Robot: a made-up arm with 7 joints.
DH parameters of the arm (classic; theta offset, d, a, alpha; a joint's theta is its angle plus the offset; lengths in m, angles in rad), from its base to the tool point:
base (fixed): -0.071 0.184 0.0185 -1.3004
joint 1: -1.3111 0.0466 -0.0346 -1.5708
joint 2: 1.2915 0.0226 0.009 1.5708
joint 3: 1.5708 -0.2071 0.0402 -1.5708
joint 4: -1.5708 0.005 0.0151 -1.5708
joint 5: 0 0.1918 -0.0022 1.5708
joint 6: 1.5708 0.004 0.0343 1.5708
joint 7: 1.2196 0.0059 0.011 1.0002
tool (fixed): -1.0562 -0.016 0 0
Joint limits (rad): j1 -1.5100..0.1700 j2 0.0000..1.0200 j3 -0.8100..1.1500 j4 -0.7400..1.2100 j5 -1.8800..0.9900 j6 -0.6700..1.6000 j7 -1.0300..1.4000
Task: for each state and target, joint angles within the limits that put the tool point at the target. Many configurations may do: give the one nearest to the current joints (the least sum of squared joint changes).
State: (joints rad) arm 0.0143 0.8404 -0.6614 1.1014 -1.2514 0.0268 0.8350
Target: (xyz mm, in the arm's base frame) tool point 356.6 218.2 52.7
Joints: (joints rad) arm -0.5417 1.0200 -0.1794 0.3869 -1.2437 -0.0109 0.8893
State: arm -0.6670 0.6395 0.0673 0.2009 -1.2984 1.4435 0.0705
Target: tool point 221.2 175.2 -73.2
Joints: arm -0.0298 0.6305 0.0684 0.0384 -1.3138 1.5350 0.0892
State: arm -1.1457 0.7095 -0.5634 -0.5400 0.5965 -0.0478 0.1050
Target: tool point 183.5 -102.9 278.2
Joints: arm -1.3811 0.4684 -0.7299 -0.7088 0.6186 -0.0792 0.0847
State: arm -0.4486 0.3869 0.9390 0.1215 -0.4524 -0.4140 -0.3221
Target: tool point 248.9 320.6 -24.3
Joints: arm -0.4492 0.3742 0.9059 0.5259 -0.4868 -0.3408 -0.3790
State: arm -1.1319 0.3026 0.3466 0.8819 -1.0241 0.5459 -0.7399
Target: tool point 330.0 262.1 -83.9
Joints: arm -0.6664 0.5540 0.4621 1.1178 -0.9881 0.4689 -0.7894
